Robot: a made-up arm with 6 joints.
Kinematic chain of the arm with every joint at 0, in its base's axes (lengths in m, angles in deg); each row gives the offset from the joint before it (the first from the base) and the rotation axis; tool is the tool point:
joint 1: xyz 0 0 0.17 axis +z
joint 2: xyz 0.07 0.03 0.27 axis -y
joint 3: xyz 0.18 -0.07 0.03 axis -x
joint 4: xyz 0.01 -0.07 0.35 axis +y
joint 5: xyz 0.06 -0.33 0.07 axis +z
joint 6: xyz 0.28 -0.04 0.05 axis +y
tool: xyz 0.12 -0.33 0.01
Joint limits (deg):
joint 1: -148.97..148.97
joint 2: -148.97..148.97
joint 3: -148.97..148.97
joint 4: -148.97..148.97
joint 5: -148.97..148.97
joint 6: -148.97..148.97
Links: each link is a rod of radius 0.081 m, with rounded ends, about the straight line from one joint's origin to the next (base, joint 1, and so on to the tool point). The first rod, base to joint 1, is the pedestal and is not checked.
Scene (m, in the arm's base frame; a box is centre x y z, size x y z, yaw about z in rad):
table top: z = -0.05
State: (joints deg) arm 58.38 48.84 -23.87 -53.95 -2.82 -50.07
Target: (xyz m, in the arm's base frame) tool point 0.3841 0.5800 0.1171
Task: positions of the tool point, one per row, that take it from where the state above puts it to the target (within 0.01 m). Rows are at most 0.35 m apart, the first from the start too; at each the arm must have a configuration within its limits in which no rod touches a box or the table.
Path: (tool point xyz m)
1: 1.0220 -0.4874 0.6832
2: 1.0854 -0.2442 0.4692
3: 1.0383 0.0330 0.2932
4: 0.8845 0.2909 0.1725
5: 0.6513 0.4832 0.1147
6: 0.3841 0.5800 0.1171

